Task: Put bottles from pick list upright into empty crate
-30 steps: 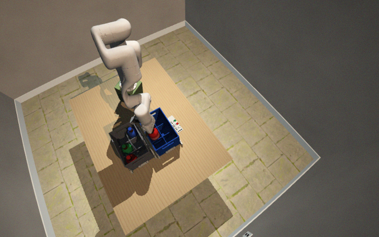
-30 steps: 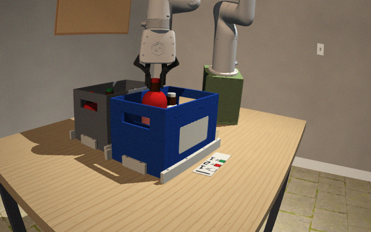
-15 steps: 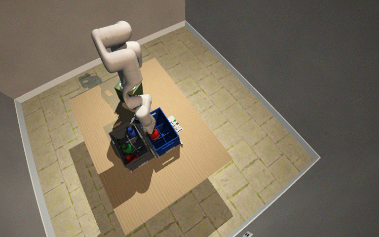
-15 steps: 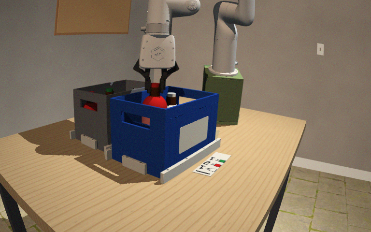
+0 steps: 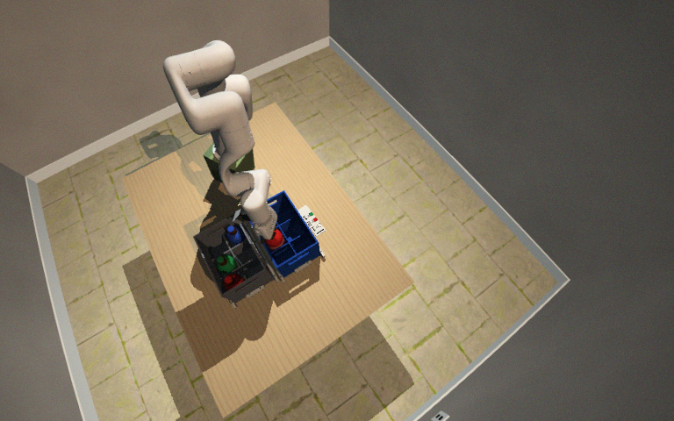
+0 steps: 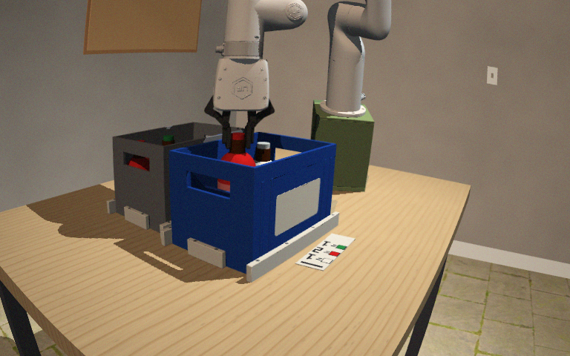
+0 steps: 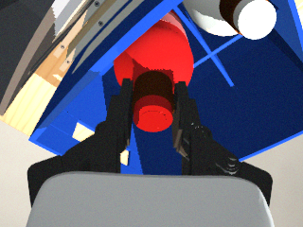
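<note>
Now: hand 70 mm above the red bottle. Round my hand: white-label bottle (90 mm behind, 10 mm to the right, 100 mm below); blue crate (10 mm behind, 40 mm to the left, 100 mm below); blue-label bottle (90 mm behind, 140 mm to the right, 100 mm below).
</note>
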